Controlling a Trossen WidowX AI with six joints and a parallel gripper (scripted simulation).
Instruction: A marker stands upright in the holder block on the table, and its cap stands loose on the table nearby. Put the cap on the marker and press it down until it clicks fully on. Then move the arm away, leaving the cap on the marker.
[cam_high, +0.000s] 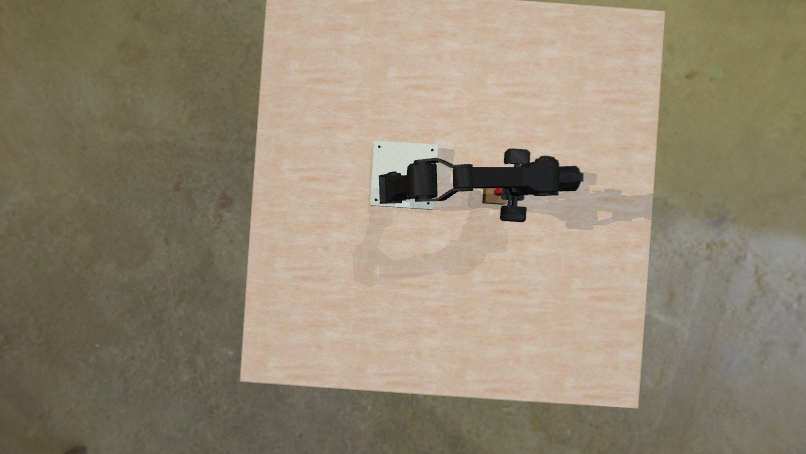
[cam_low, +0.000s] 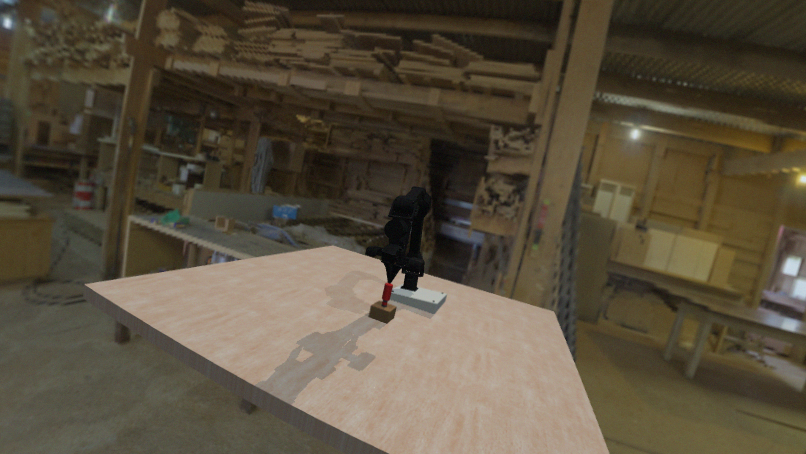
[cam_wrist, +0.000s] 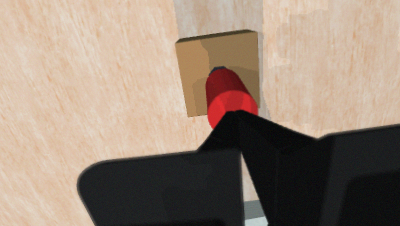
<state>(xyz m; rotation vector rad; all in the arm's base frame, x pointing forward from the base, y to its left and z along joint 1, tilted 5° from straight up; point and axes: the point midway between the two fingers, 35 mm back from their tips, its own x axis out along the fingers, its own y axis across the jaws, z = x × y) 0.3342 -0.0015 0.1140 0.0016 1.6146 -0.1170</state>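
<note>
Right now my gripper tip is 10 cm above the holder block. Also, from my gripper tip: red cap: 3 cm below.
</note>
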